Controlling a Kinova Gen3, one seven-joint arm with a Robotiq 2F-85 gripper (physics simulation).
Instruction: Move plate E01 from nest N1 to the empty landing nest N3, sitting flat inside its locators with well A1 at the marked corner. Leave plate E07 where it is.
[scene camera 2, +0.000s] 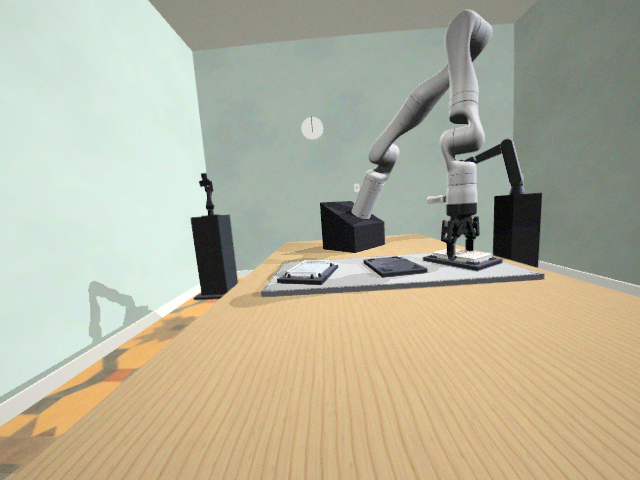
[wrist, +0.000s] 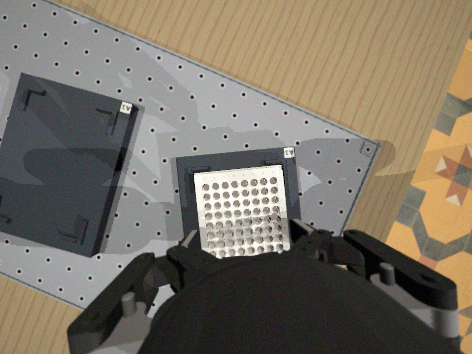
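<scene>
A white well plate (scene camera 2: 481, 255) (wrist: 242, 205) lies in the dark nest (scene camera 2: 478, 266) (wrist: 227, 160) at the right end of the board, its far edge parallel to the nest's edge. An A1 label (wrist: 289, 152) marks that nest's far right corner. My gripper (scene camera 2: 460, 251) (wrist: 246, 234) is open and low over this plate, one finger on each side and nothing held. The plate's near part is hidden in the wrist view. The middle nest (scene camera 2: 395, 265) (wrist: 65, 165) is empty, with corner locators and its own A1 label (wrist: 126, 107). Another plate (scene camera 2: 309, 268) lies in the left nest. Plate names cannot be read.
The nests stand on a grey perforated board (scene camera 2: 351, 285) (wrist: 227, 117) on the wooden table (scene camera 2: 361, 372) (wrist: 300, 60). The arm's black base (scene camera 2: 354, 229) stands behind the board. Small black arms stand on dark pedestals (scene camera 2: 214, 253) (scene camera 2: 516, 227) beyond the table.
</scene>
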